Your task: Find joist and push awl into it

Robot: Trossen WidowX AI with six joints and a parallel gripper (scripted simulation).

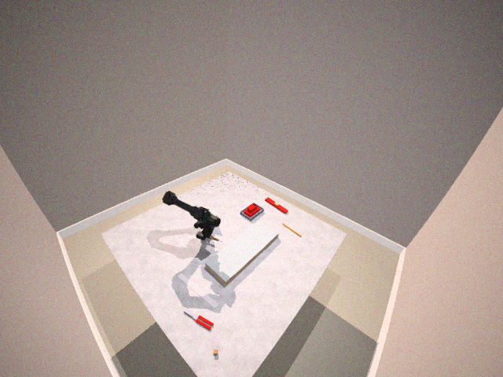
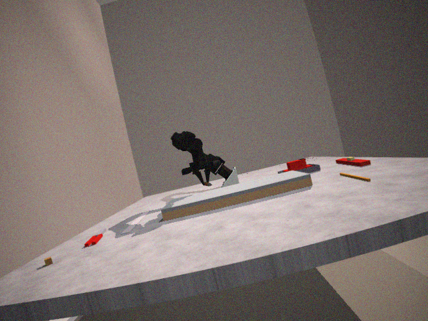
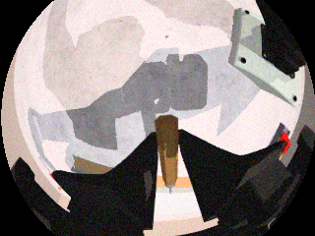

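Right now my gripper tip is 5 cm short of the awl and 2 cm to the right of it. Round my gripper tip: red stud finder (46 cm to the left); square indicator (47 cm to the left, 1 cm above); grey tray (44 cm to the left, 4 cm below, 1 cm ahead).
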